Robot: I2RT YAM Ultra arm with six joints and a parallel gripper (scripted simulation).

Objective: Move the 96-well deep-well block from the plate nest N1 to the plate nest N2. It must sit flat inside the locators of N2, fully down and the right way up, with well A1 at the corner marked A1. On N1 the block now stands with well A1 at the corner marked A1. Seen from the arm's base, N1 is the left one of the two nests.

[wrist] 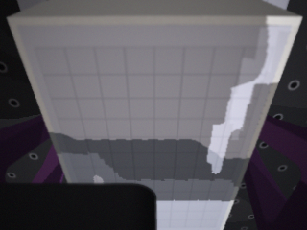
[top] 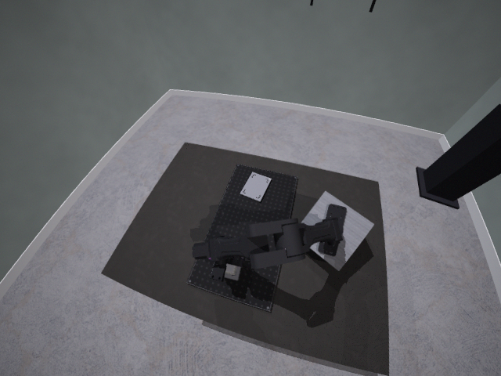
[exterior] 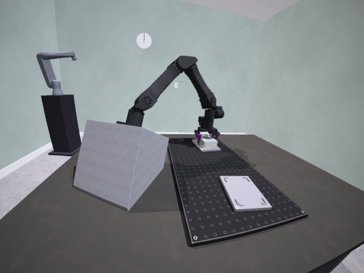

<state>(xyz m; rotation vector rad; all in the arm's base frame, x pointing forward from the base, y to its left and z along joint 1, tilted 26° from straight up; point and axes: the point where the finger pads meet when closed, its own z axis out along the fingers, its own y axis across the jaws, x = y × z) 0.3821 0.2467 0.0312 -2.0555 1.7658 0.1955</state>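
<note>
Now: the white deep-well block 1 cm above my hand.
</note>
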